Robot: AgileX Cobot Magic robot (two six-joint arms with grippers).
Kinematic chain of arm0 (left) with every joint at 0, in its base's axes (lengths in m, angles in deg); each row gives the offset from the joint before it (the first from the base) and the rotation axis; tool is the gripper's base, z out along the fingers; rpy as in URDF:
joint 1: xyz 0 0 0.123 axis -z
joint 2: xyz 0 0 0 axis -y
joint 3: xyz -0.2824 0 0.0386 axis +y
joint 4: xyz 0.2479 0 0.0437 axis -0.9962 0 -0.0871
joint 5: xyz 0 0 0 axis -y
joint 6: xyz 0.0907 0 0.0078 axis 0.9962 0 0.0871
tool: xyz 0 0 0 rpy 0 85 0
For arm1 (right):
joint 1: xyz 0 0 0.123 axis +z
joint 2: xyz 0 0 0 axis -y
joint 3: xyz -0.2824 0 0.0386 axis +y
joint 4: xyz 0.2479 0 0.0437 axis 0.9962 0 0.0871
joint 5: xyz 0 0 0 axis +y
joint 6: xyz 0.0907 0 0.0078 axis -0.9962 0 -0.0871
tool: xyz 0 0 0 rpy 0 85 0
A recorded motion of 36 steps. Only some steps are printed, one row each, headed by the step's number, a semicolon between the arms.
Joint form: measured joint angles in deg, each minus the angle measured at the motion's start. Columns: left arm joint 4, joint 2, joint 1, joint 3, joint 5, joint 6; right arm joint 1, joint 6, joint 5, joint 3, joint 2, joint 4.
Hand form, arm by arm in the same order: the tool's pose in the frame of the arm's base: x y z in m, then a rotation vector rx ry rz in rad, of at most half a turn. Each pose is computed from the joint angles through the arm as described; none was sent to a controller.
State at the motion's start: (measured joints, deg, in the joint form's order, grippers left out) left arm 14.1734 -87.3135 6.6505 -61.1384 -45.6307 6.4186; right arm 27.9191 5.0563 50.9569 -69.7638 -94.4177 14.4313
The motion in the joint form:
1: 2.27 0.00 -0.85 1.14 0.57 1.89; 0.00 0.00 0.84 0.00 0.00 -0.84
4: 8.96 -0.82 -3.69 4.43 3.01 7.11; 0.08 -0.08 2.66 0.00 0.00 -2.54
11: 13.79 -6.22 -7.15 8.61 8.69 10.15; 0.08 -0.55 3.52 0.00 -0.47 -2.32
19: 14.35 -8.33 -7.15 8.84 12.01 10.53; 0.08 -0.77 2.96 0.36 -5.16 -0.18
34: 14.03 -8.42 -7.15 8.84 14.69 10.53; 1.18 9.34 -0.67 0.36 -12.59 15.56
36: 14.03 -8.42 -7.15 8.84 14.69 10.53; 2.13 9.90 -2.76 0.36 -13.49 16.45
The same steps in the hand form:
1: 0.2981 -0.0486 0.2503 0.1137 2.7244 -0.3215; 0.2866 0.1709 0.2534 -0.6463 2.7676 0.3857
4: 0.2967 -0.0396 0.2339 0.0533 2.7248 -0.4021; 0.2846 0.1684 0.2522 -0.6784 2.7920 0.3455
11: 0.3022 -0.0231 0.1909 -0.0958 2.7704 -0.4238; 0.2842 0.1687 0.2491 -0.6711 2.8186 0.3479
19: 0.3085 -0.0214 0.1801 -0.1202 2.7571 -0.4020; 0.2912 0.1753 0.2209 -0.6435 2.9071 0.3725
34: 0.3123 -0.0195 0.1805 -0.1255 2.7190 -0.3711; 0.2964 0.2051 0.1827 -0.6630 2.9303 0.6613
36: 0.3123 -0.0195 0.1805 -0.1255 2.7190 -0.3711; 0.2968 0.2120 0.1776 -0.6664 2.9095 0.6677

